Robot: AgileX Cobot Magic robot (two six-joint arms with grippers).
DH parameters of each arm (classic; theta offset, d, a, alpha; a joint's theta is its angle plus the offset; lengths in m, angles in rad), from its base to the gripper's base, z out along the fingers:
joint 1: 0 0.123 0 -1.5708
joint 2: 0.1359 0 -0.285 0
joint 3: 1.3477 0 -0.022 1.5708
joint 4: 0 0.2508 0 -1.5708
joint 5: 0 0 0.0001 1.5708
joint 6: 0 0.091 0 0
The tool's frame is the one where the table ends.
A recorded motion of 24 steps. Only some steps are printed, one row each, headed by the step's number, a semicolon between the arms.
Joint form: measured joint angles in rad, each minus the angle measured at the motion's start. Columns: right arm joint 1, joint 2, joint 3, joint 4, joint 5, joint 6; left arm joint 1, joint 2, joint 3, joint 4, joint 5, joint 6.
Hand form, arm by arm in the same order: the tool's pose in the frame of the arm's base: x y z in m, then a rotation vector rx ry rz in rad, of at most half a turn. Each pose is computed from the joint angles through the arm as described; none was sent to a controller.
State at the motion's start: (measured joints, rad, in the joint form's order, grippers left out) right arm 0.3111 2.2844 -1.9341 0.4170 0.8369 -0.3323; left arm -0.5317 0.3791 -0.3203 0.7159 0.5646 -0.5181
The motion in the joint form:
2: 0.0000 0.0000 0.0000 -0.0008 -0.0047 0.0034; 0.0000 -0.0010 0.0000 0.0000 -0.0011 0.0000
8: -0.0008 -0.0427 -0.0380 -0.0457 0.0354 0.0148; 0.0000 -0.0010 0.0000 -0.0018 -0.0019 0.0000
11: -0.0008 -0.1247 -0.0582 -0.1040 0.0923 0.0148; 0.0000 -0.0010 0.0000 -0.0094 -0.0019 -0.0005
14: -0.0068 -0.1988 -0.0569 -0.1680 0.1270 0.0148; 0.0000 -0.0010 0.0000 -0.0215 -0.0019 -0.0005
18: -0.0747 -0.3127 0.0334 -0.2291 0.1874 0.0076; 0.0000 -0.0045 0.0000 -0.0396 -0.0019 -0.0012
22: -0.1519 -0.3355 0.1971 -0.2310 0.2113 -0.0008; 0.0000 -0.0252 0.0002 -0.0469 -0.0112 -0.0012
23: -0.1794 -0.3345 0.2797 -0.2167 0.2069 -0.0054; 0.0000 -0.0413 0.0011 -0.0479 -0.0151 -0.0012
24: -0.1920 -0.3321 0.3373 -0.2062 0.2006 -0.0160; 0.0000 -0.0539 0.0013 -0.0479 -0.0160 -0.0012
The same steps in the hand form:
2: 0.4724 0.1805 0.1918 -0.5633 2.5664 0.4924; 0.0850 -0.0129 0.2580 0.4015 1.9178 0.0829
8: 0.4704 0.1774 0.2218 -0.5947 2.5252 0.4518; 0.0850 -0.0130 0.2580 0.4009 1.9180 0.0807
11: 0.4591 0.1708 0.2646 -0.6473 2.4734 0.3895; 0.0848 -0.0133 0.2578 0.3966 1.9216 0.0732
14: 0.4475 0.1599 0.2970 -0.6771 2.4339 0.3100; 0.0846 -0.0137 0.2574 0.3906 1.9272 0.0617
18: 0.4288 0.1183 0.3183 -0.6467 2.4823 0.2098; 0.0839 -0.0140 0.2571 0.3794 1.9326 0.0430
22: 0.4193 0.0821 0.2792 -0.5836 2.6610 0.1970; 0.0815 -0.0134 0.2590 0.3701 1.9104 0.0233
23: 0.4134 0.0706 0.2558 -0.5508 2.7435 0.2180; 0.0796 -0.0126 0.2602 0.3646 1.8943 0.0149
24: 0.4080 0.0653 0.2392 -0.5437 2.7955 0.2344; 0.0781 -0.0118 0.2611 0.3599 1.8826 0.0103

